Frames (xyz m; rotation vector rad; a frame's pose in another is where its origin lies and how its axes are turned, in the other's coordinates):
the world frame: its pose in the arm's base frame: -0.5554 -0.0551 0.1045 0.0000 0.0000 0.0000
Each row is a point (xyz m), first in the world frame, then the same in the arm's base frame.
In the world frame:
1: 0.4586 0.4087 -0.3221
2: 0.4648 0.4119 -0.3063
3: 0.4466 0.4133 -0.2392
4: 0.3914 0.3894 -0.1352
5: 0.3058 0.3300 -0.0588
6: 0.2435 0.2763 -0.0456
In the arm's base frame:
1: -0.0968 0.3536 -0.2176
2: -0.0906 0.3568 -0.2018
3: -0.1088 0.3582 -0.1347
4: -0.1640 0.3343 -0.0307
5: -0.2496 0.2749 0.0457
6: -0.3119 0.2212 0.0589

